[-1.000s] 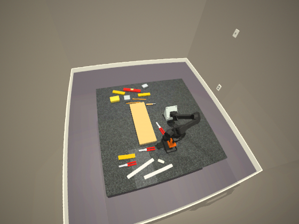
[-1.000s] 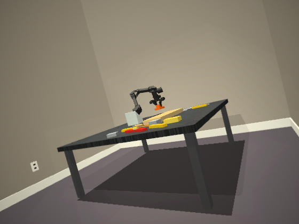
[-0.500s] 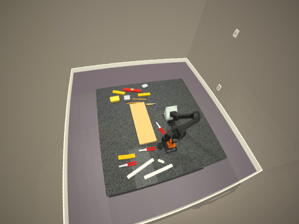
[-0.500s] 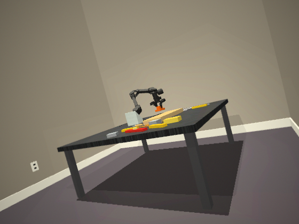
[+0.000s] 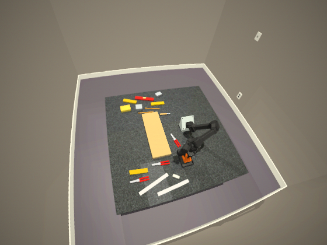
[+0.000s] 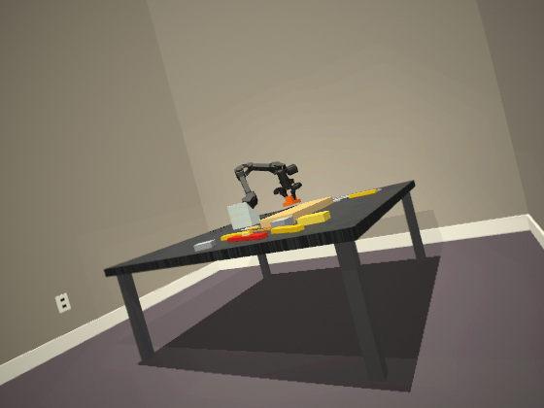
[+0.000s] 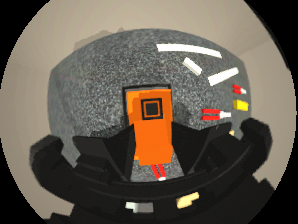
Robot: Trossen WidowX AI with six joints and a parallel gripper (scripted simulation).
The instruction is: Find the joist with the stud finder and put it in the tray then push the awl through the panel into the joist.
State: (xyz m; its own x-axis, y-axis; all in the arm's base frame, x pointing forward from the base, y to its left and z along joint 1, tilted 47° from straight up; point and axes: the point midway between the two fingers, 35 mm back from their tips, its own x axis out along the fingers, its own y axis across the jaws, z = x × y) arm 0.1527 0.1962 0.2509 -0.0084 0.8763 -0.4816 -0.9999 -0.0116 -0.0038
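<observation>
Right now my gripper tip is 6 cm above the dark tray. Also, from my gripper tip: awl (2 cm ahead, 56 cm to the right, 6 cm below); then grey block (31 cm ahead, 71 cm to the right, 5 cm below); then orange stud finder (1 cm to the left, 2 cm above).
</observation>
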